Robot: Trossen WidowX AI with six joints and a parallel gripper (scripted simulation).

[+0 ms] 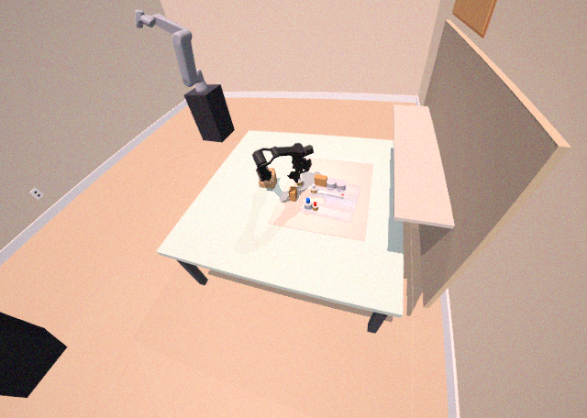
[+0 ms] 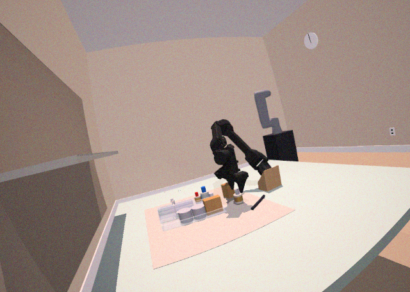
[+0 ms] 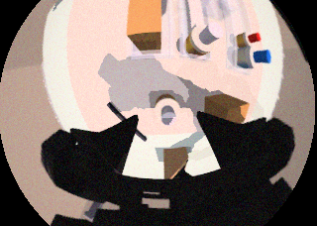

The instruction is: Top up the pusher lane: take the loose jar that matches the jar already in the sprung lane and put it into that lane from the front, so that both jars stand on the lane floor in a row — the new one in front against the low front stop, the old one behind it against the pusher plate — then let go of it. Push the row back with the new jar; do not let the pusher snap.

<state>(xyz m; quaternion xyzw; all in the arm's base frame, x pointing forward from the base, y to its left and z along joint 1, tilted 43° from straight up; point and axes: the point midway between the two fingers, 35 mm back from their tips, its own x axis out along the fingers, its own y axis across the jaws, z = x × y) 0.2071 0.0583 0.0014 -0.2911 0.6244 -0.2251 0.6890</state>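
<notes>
Right now the brown box is 140 mm ahead of my gripper tip, 30 mm to the left of it and 20 mm below it. From my gripper tip the other things lie so: clear sprung lane (260 mm ahead, 80 mm to the right, 40 mm below); then black pen (50 mm behind, 100 mm to the left, 50 mm below).
</notes>
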